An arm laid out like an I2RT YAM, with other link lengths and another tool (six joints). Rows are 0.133 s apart.
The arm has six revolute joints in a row. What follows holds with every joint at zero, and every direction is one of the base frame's. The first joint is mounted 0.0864 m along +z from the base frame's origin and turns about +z. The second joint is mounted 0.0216 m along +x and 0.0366 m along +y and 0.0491 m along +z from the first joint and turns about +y. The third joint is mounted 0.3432 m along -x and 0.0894 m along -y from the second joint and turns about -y. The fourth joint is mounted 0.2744 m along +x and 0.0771 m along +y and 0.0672 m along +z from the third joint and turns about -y. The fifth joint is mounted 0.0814 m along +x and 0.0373 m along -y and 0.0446 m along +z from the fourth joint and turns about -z. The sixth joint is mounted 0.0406 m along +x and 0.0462 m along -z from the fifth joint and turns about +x. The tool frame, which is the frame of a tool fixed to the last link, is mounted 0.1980 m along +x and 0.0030 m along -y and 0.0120 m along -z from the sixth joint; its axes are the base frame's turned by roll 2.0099, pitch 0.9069 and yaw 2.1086 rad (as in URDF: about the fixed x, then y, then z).
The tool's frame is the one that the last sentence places.
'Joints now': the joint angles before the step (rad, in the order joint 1, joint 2, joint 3, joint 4, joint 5, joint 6). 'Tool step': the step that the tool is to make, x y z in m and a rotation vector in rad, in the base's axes. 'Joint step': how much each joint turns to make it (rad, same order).
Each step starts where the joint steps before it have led.
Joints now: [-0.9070 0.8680 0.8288 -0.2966 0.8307 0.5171]
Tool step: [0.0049 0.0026 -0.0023 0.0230 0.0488 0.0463]
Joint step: [0.0001 -0.0104 0.0034 -0.0215 -0.0355 -0.0557]
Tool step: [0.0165 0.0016 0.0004 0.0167 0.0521 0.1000]
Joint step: [-0.0004 -0.0132 0.0040 -0.0041 -0.0846 -0.0852]
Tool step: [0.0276 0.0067 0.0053 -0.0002 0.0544 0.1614]
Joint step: [0.0004 -0.0291 0.0048 0.0003 -0.1401 -0.1128]
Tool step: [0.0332 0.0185 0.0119 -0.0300 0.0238 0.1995]
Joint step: [0.0005 -0.0553 0.0004 -0.0005 -0.1822 -0.0999]
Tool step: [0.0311 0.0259 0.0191 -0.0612 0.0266 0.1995]
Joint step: [0.0004 -0.0537 0.0092 -0.0007 -0.1827 -0.1033]
